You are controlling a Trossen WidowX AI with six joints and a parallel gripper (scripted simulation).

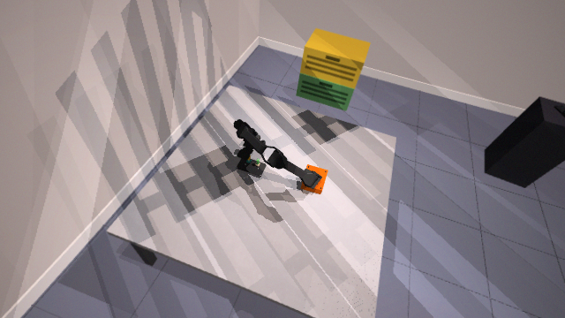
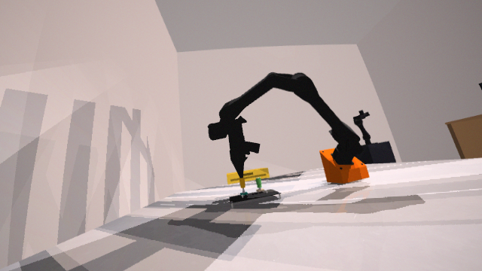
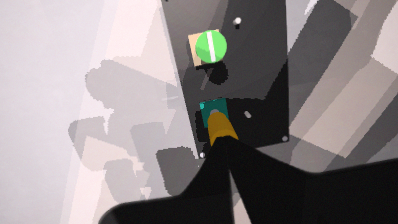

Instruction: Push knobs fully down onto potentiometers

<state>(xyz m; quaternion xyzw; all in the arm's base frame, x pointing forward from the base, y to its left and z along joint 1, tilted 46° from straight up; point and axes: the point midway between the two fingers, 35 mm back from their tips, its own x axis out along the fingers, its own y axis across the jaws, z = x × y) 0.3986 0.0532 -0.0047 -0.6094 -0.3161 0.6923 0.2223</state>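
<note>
The orange knob lies 20 mm below my gripper tip. Round my gripper tip: green knob: 60 mm behind, 20 mm below.
</note>
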